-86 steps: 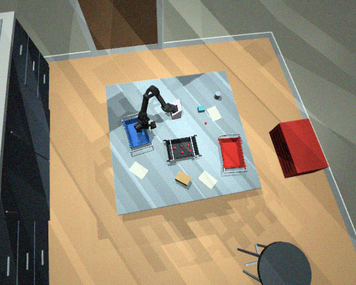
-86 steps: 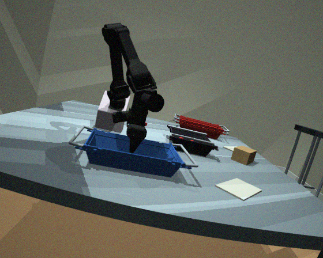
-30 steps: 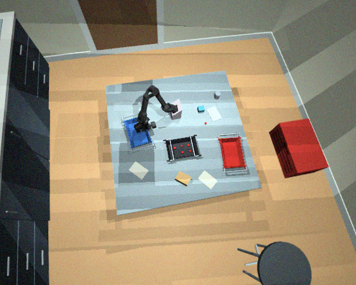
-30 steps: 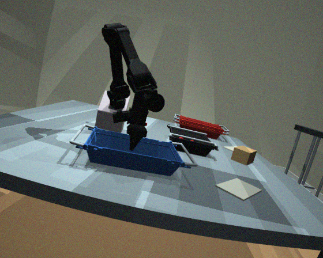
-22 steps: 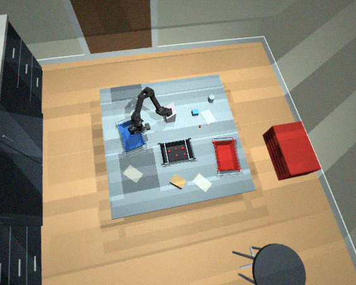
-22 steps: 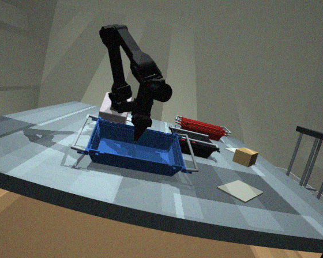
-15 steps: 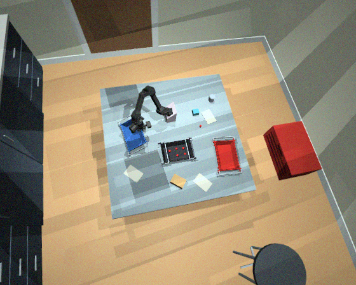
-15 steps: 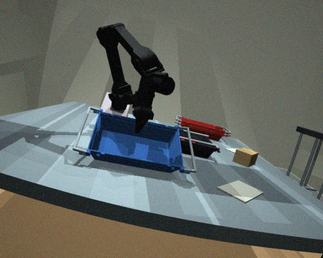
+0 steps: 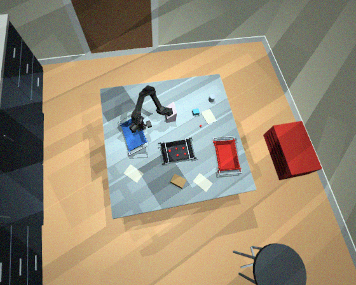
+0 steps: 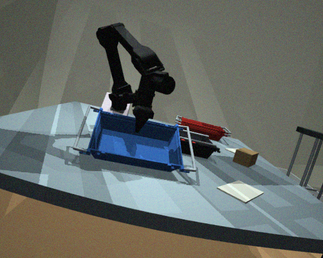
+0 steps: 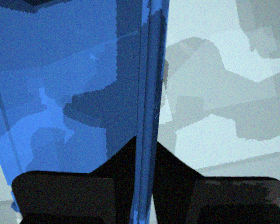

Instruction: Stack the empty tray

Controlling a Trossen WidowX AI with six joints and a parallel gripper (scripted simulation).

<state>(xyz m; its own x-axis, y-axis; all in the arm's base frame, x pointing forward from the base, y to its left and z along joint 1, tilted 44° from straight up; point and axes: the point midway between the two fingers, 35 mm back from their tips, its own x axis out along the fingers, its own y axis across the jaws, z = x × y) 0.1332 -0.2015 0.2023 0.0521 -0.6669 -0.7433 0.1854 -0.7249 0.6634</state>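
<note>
Right now the blue tray is 80 mm to the right of my gripper tip, 20 mm ahead of it and 10 mm below it. Also, from my gripper tip: red cube: 570 mm to the left, 70 mm below; cyan block: 550 mm to the left, 150 mm behind, 60 mm below; brown box: 510 mm ahead, 250 mm to the left, 50 mm below.
</note>
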